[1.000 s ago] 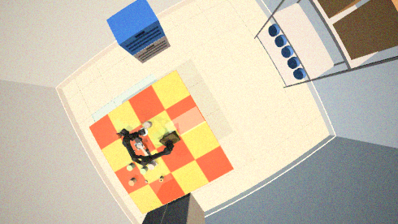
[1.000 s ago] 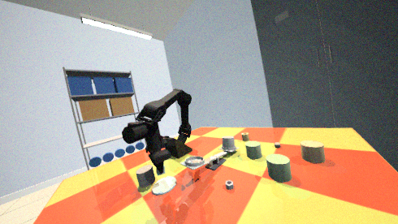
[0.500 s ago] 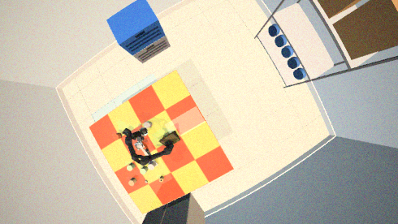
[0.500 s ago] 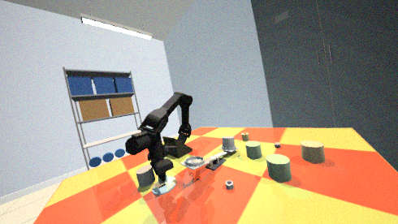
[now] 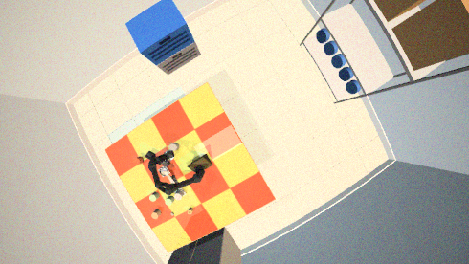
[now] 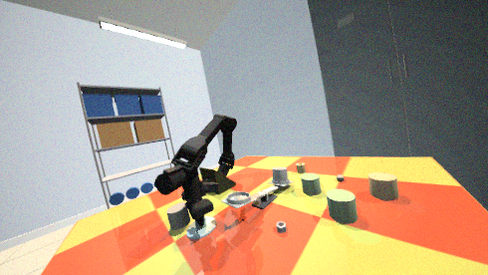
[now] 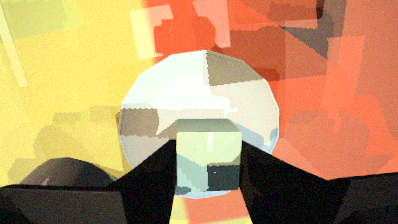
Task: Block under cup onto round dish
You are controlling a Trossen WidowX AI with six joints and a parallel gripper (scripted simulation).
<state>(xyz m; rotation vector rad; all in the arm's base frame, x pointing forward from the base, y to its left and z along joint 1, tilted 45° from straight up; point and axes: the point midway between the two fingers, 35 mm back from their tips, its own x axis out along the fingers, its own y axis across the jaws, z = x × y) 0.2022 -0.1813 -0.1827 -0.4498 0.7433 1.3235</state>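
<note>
Now: the pale green block 10 mm above my gripper tip. Round my gripper tip: balance beam (120 mm ahead, 230 mm to the left, 10 mm above); cup (110 mm behind, 50 mm to the right, 20 mm above); round pale dish (10 mm below).
</note>
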